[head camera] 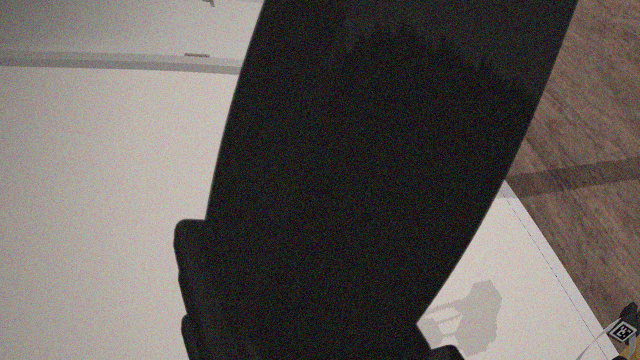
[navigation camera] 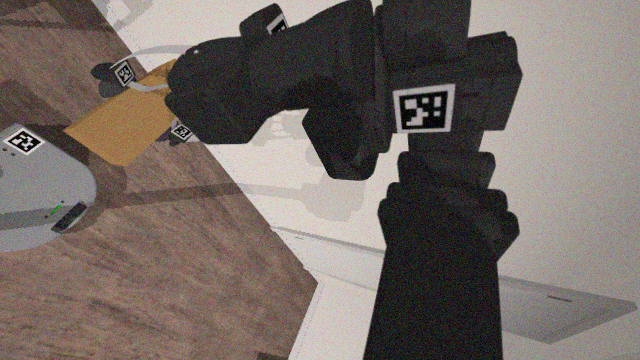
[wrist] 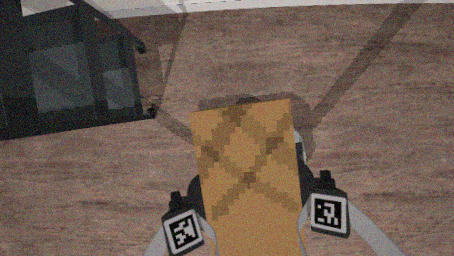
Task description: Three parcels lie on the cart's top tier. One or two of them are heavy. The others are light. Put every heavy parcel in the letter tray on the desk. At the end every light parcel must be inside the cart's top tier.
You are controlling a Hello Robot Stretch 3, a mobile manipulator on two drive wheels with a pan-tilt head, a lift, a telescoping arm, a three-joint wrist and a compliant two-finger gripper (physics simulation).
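My gripper is shut on an orange-brown parcel. The parcel sits between the two fingers and sticks out past the fingertips, over brown wood floor. In the head view part of one finger with its marker shows at the lower right corner, and the rest of the gripper is cut off. The cart's top tier, the other two parcels, the desk and the letter tray cannot be made out in these views.
My grey base is at the left of the navigation view, close to the parcel. A dark framed object of unclear kind stands at the upper left of the wrist view. My black arm covers much of the head view.
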